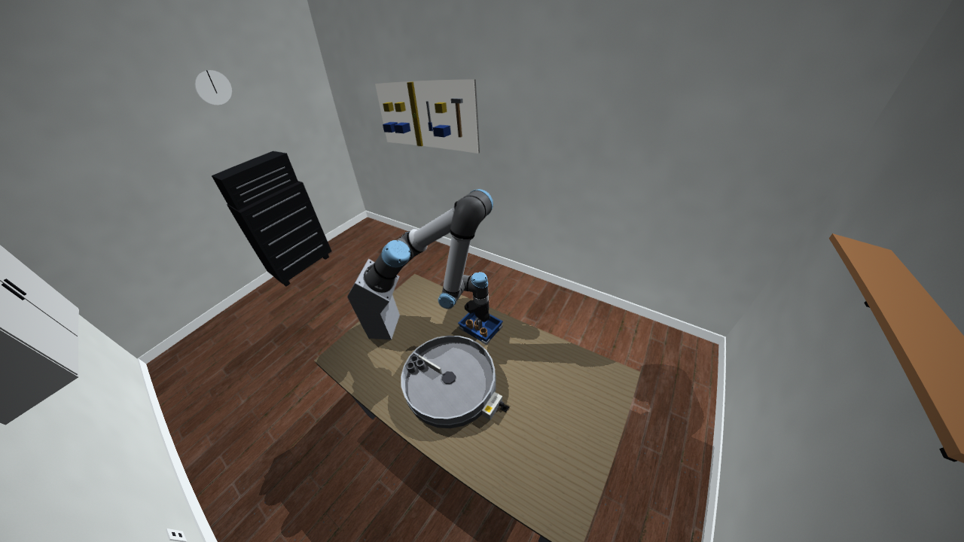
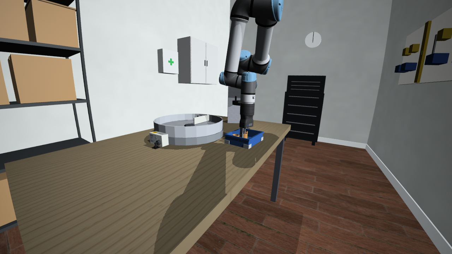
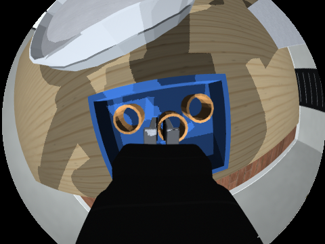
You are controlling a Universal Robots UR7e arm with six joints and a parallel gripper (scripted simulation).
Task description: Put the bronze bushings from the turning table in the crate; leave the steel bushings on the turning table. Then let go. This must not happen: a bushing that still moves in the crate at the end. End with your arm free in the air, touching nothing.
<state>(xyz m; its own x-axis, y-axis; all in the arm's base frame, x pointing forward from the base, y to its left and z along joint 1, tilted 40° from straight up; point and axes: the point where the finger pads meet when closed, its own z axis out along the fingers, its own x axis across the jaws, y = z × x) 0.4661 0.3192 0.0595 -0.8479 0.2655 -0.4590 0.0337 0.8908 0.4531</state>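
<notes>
The blue crate lies 10 mm behind my hand, 10 mm to the left of it and 20 mm below it. From my hand the other things lie so: round grey turning table 130 mm ahead, 320 mm to the right, 10 mm above.
</notes>
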